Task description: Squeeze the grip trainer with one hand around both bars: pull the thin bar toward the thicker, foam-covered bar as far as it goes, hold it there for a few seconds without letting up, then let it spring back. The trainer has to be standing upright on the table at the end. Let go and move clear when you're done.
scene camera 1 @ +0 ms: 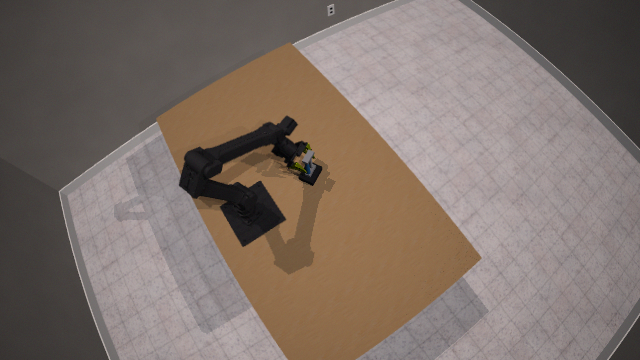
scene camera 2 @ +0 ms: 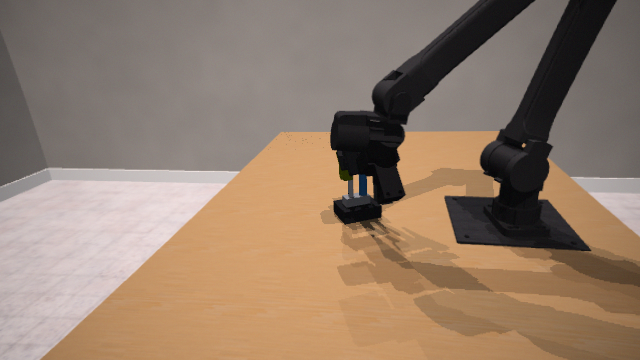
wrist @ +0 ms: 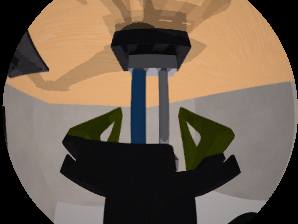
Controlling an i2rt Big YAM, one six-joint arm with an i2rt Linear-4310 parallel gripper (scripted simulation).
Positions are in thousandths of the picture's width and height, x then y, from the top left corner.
I see my gripper (wrist: 505,498) and a grip trainer (scene camera 2: 563,576).
The grip trainer also shows in the wrist view (wrist: 482,234).
